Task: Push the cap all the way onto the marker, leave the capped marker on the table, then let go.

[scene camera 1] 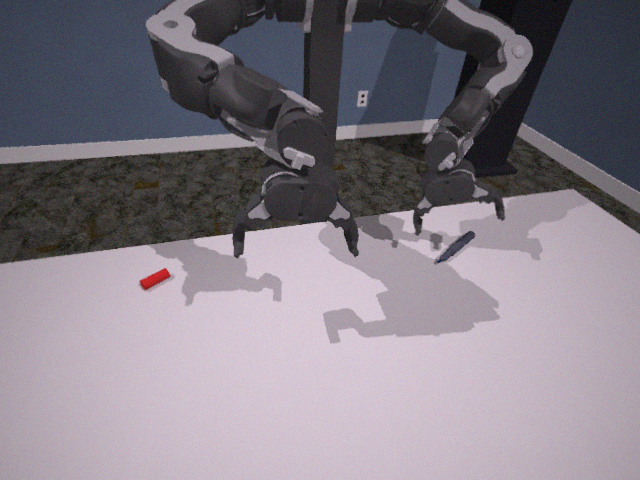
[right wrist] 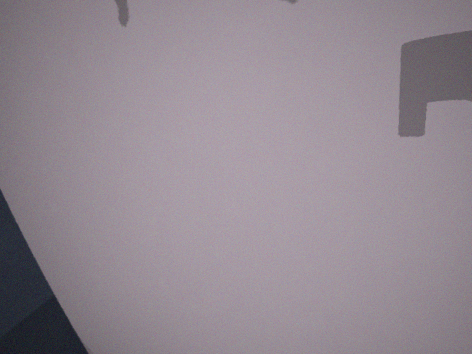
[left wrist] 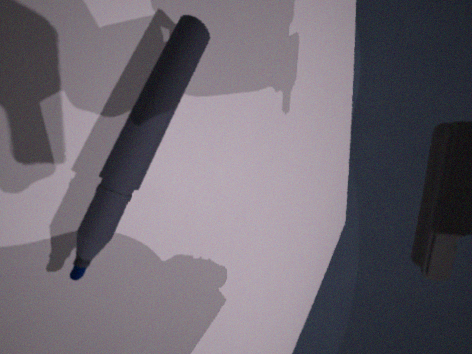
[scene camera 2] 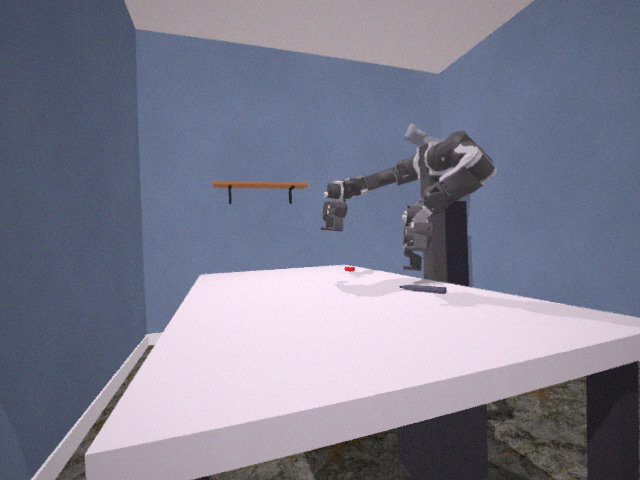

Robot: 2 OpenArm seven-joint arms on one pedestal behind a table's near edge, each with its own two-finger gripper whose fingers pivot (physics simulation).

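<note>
The dark marker (scene camera 1: 455, 246) (scene camera 2: 423, 288) (left wrist: 145, 120) lies uncapped on the table, its blue tip toward the lower left in scene camera 1 and the left wrist view. The red cap (scene camera 1: 155, 279) (scene camera 2: 349, 268) lies apart from it on the table, at the left in scene camera 1. The cap does not show in the right wrist view. My left gripper (scene camera 1: 459, 223) is open and empty above the table, near and a little behind the marker; one finger shows at the right edge of the left wrist view. My right gripper (scene camera 1: 296, 253) is open and empty above the table, between cap and marker.
The white table (scene camera 1: 258, 387) (scene camera 2: 289, 351) carries the arms' shadows. Its pedestal-side edge runs behind the marker and cap in scene camera 1. An orange wall shelf (scene camera 2: 258, 184) hangs on the far wall in scene camera 2, away from the table.
</note>
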